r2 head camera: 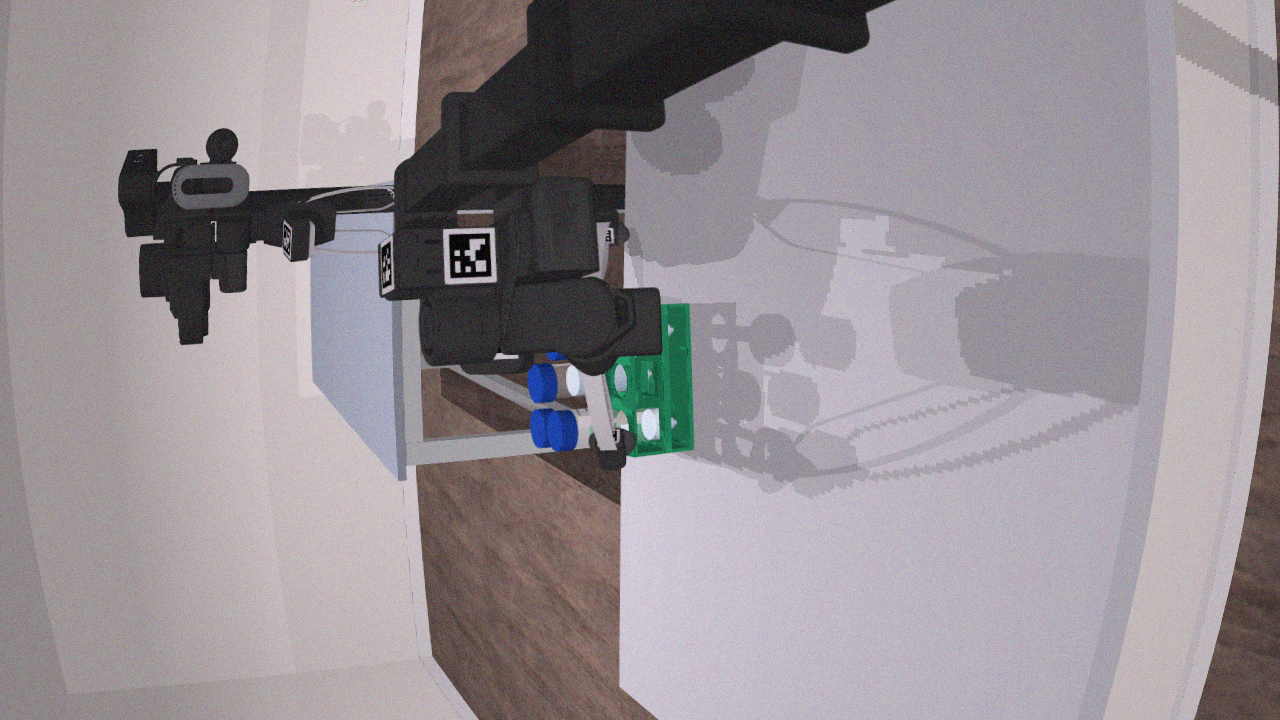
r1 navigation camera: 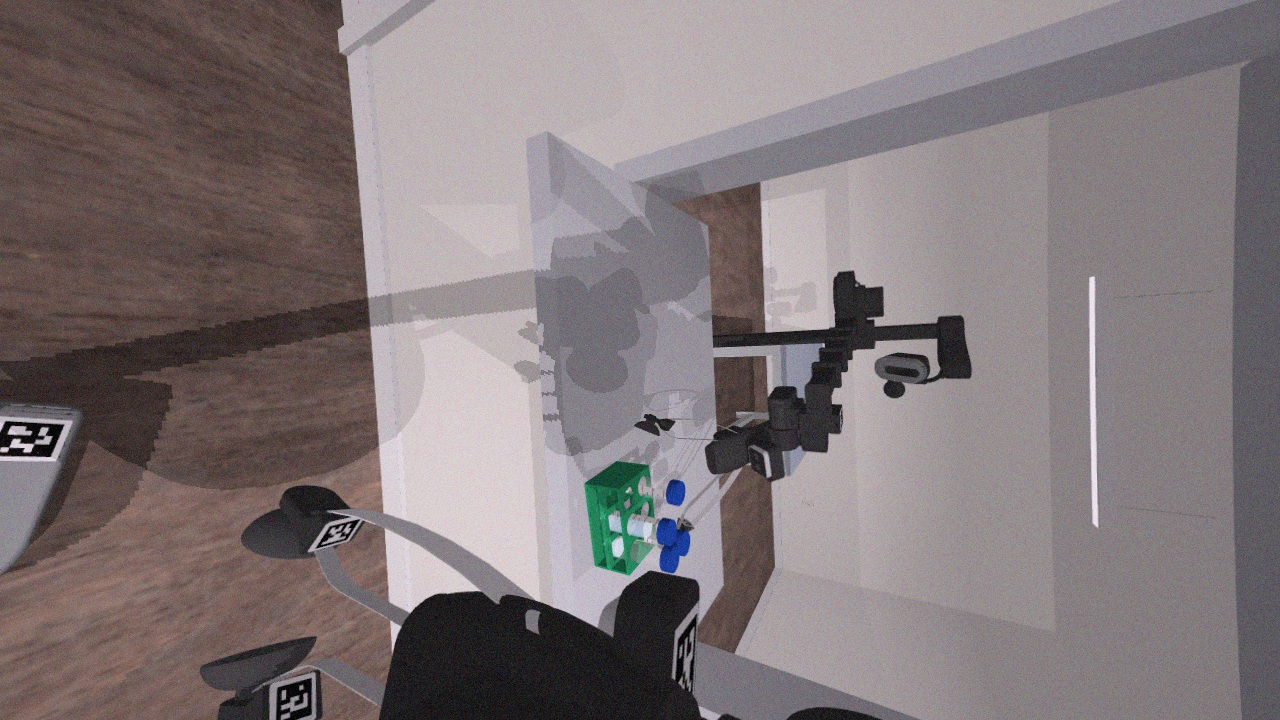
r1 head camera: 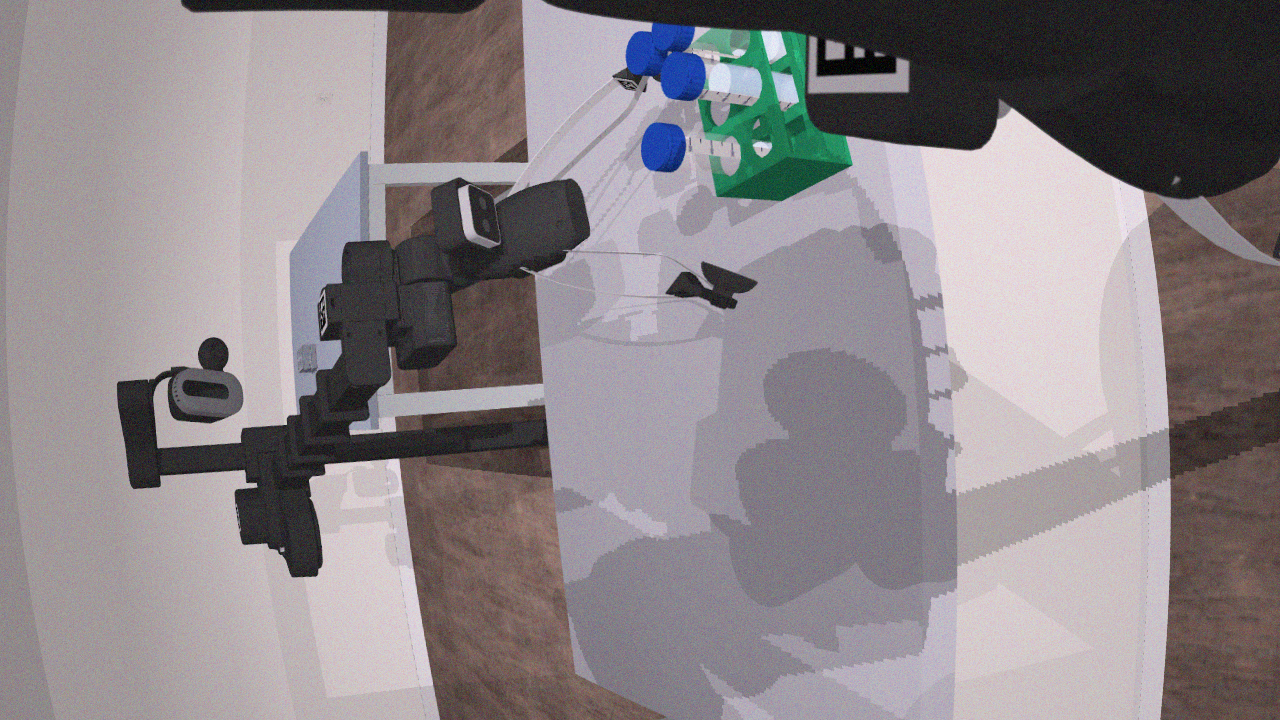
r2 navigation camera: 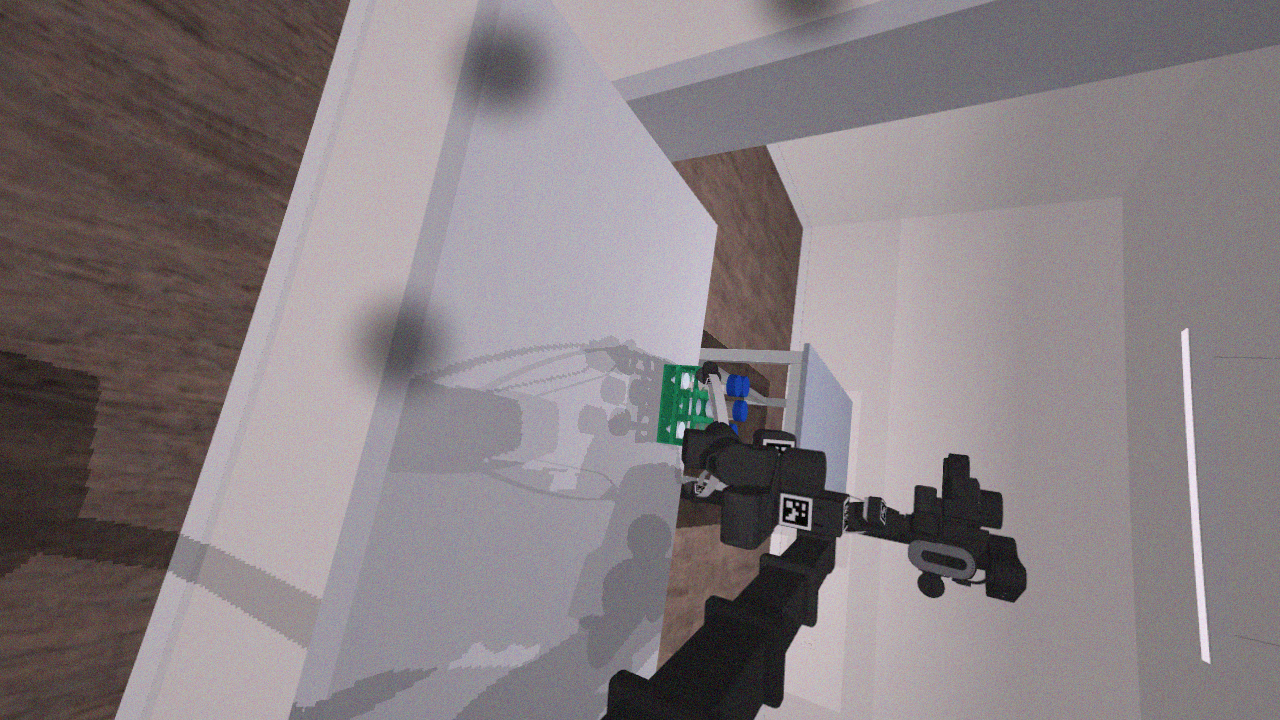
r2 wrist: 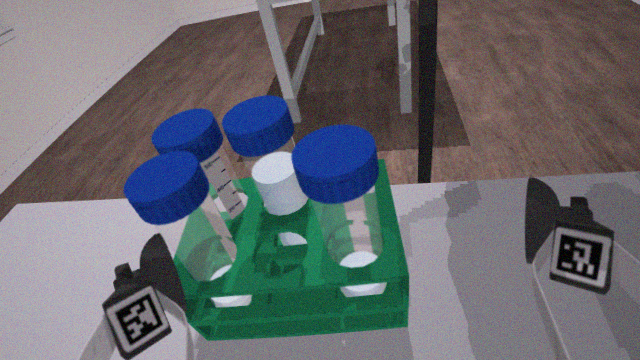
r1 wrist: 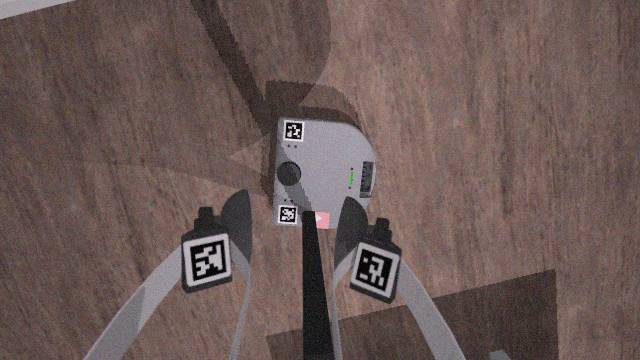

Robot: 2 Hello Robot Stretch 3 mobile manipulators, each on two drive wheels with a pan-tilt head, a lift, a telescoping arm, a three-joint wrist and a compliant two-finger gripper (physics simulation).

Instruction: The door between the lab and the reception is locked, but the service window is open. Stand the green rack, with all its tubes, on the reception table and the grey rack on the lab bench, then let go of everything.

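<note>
The green rack [r1 head camera: 774,179] [r1 navigation camera: 617,474] [r2 head camera: 682,385] [r2 navigation camera: 669,416] [r2 wrist: 300,315] stands upright on the service window sill [r1 head camera: 626,402] [r2 head camera: 805,582] [r2 navigation camera: 554,241], holding several blue-capped tubes and a white cylinder. r2's gripper [r1 head camera: 673,181] [r1 navigation camera: 669,474] [r2 head camera: 614,340] [r2 navigation camera: 701,429] [r2 wrist: 351,247] is open around the rack; in the r2 wrist view its left fingertip is close to the rack's side and its right one is well clear. r1's gripper [r1 navigation camera: 277,595] [r1 wrist: 296,227] is partly open and empty, over the floor away from the sill. A small grey thing [r1 head camera: 307,358], maybe the grey rack, is on the light blue table [r1 head camera: 331,232] beyond the window.
A wheeled robot base [r1 wrist: 325,165] stands below r1's gripper. r2's mast [r1 head camera: 447,438] rises beyond the sill. Another light blue table [r2 head camera: 358,304] [r2 navigation camera: 823,420] stands on r1's side. The window frame [r1 navigation camera: 805,116] [r2 navigation camera: 850,71] bounds the opening.
</note>
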